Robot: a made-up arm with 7 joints. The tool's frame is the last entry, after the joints.
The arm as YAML. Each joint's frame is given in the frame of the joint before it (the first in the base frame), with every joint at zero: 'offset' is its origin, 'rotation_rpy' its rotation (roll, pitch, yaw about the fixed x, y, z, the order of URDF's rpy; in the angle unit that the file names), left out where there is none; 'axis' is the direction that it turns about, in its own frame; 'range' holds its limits. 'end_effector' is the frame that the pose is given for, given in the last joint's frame.
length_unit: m
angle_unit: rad
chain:
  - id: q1
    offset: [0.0, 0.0, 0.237]
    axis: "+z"
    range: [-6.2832, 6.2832]
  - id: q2
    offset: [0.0, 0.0, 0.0]
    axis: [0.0, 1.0, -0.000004]
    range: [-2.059, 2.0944]
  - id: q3
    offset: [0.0, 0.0, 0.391]
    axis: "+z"
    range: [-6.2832, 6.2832]
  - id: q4
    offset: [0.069, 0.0, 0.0]
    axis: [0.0, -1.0, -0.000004]
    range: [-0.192, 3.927]
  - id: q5
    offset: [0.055, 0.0, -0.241]
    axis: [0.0, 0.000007, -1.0]
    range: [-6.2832, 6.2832]
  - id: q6
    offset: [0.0, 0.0, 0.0]
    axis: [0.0, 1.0, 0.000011]
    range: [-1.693, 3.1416]
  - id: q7
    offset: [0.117, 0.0, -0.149]
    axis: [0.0, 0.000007, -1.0]
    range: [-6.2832, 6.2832]
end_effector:
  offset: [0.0, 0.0, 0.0]
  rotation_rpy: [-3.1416, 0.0, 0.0]
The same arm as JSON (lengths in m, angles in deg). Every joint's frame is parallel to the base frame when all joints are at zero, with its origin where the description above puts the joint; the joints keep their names.
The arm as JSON. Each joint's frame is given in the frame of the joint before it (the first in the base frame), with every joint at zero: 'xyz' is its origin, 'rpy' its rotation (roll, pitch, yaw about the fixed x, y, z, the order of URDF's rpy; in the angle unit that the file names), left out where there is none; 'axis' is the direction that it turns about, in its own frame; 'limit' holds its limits. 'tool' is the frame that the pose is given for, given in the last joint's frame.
{
  "units": {
    "length": "m",
    "angle": "deg"
  },
  "joints": [
    {
      "name": "q1",
      "type": "revolute",
      "origin": {
        "xyz": [
          0.0,
          0.0,
          0.237
        ]
      },
      "axis": [
        0.0,
        0.0,
        1.0
      ],
      "limit": {
        "lower": -360.0,
        "upper": 360.0
      }
    },
    {
      "name": "q2",
      "type": "revolute",
      "origin": {
        "xyz": [
          0.0,
          0.0,
          0.0
        ]
      },
      "axis": [
        0.0,
        1.0,
        0.0
      ],
      "limit": {
        "lower": -117.97,
        "upper": 120.0
      }
    },
    {
      "name": "q3",
      "type": "revolute",
      "origin": {
        "xyz": [
          0.0,
          0.0,
          0.391
        ]
      },
      "axis": [
        0.0,
        0.0,
        1.0
      ],
      "limit": {
        "lower": -360.0,
        "upper": 360.0
      }
    },
    {
      "name": "q4",
      "type": "revolute",
      "origin": {
        "xyz": [
          0.069,
          0.0,
          0.0
        ]
      },
      "axis": [
        0.0,
        -1.0,
        0.0
      ],
      "limit": {
        "lower": -11.0,
        "upper": 225.0
      }
    },
    {
      "name": "q5",
      "type": "revolute",
      "origin": {
        "xyz": [
          0.055,
          0.0,
          -0.241
        ]
      },
      "axis": [
        0.0,
        0.0,
        -1.0
      ],
      "limit": {
        "lower": -360.0,
        "upper": 360.0
      }
    },
    {
      "name": "q6",
      "type": "revolute",
      "origin": {
        "xyz": [
          0.0,
          0.0,
          0.0
        ]
      },
      "axis": [
        0.0,
        1.0,
        0.0
      ],
      "limit": {
        "lower": -97.0,
        "upper": 180.0
      }
    },
    {
      "name": "q7",
      "type": "revolute",
      "origin": {
        "xyz": [
          0.117,
          0.0,
          -0.149
        ]
      },
      "axis": [
        0.0,
        0.0,
        -1.0
      ],
      "limit": {
        "lower": -360.0,
        "upper": 360.0
      }
    }
  ],
  "tool": {
    "origin": {
      "xyz": [
        0.0,
        0.0,
        0.0
      ],
      "rpy": [
        180.0,
        0.0,
        0.0
      ]
    }
  }
}

